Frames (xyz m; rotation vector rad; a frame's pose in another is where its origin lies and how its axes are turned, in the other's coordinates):
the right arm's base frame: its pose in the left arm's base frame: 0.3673 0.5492 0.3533 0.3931 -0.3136 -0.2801
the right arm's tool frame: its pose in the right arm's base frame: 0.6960 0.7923 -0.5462 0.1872 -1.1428 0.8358
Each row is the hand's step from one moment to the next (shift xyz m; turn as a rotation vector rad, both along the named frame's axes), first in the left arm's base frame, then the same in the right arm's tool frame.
Working: the left arm's base frame: its pose in the right arm's tool frame: -0.4137 -0.5577 1.7177 -0.2181 1.5840 -0.3925

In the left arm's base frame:
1: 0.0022 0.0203 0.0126 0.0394 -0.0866 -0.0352
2: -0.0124 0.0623 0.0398 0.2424 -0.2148 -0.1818
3: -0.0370 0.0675 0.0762 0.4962 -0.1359 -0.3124
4: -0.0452 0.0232 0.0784 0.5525 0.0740 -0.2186
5: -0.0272 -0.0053 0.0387 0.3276 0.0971 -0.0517
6: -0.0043 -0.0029 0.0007 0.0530 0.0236 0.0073
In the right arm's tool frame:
1: 0.0144 0.0164 -0.0099 -0.0459 -0.0904 -0.0031
2: 0.0465 0.0574 -0.0127 -0.2159 -0.2676 -0.1403
3: 0.0846 0.0672 0.0076 -0.3521 -0.2752 -0.4032
4: 0.0828 0.0293 0.0319 -0.2410 -0.1139 -0.5361
5: 0.0394 0.0009 0.0266 -0.0601 -0.0275 -0.3392
6: 0.0006 -0.0011 0.0051 0.0066 0.0010 -0.0581

